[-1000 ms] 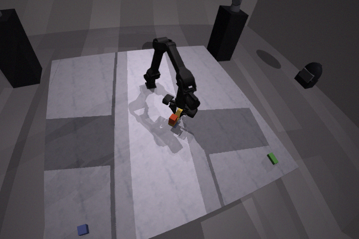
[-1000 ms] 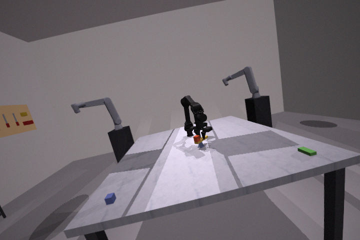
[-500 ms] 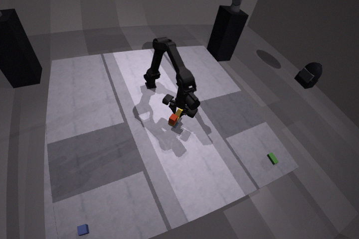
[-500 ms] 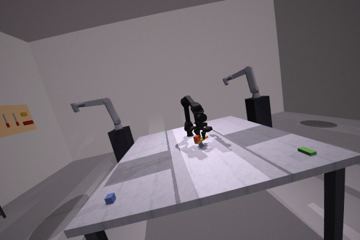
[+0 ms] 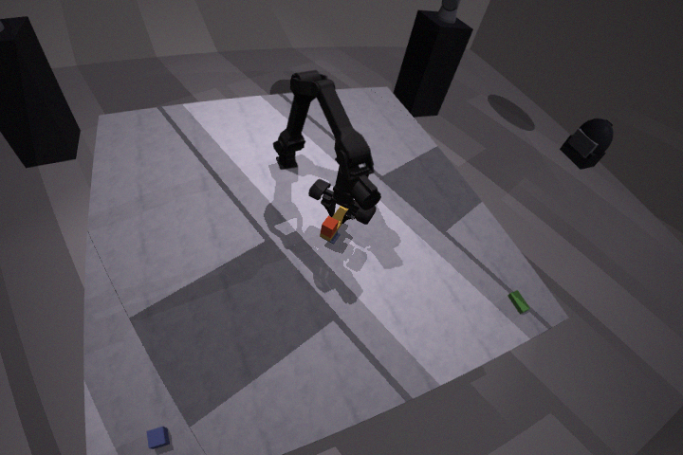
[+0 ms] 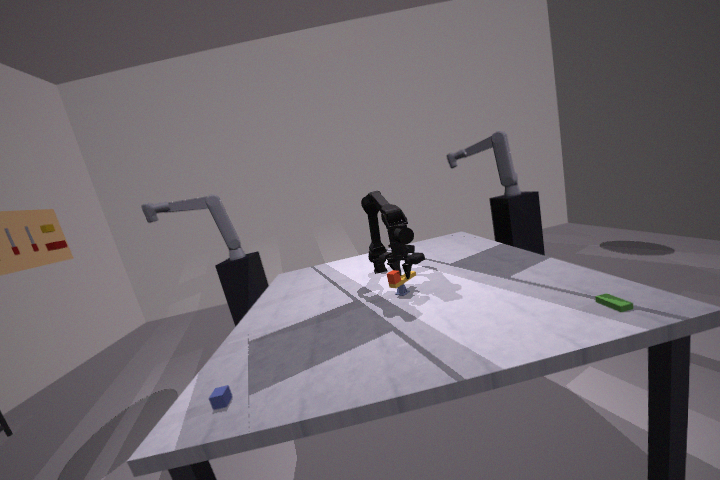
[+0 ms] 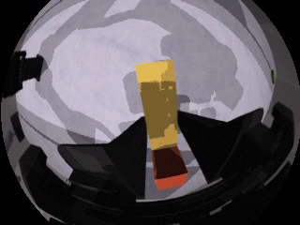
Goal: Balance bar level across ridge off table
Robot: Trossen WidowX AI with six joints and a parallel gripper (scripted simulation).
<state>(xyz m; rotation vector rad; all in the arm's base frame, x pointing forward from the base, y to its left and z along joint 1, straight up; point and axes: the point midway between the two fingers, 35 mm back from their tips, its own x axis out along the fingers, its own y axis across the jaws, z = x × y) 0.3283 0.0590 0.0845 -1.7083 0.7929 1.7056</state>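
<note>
The yellow bar lies 30 mm to the right of my gripper tip, 20 mm ahead of it and 10 mm above it. The rest, counted from my gripper tip: blue cube: 560 mm to the right, 410 mm ahead, 30 mm below; green flat block: 440 mm to the left, 410 mm ahead, 40 mm below.
</note>
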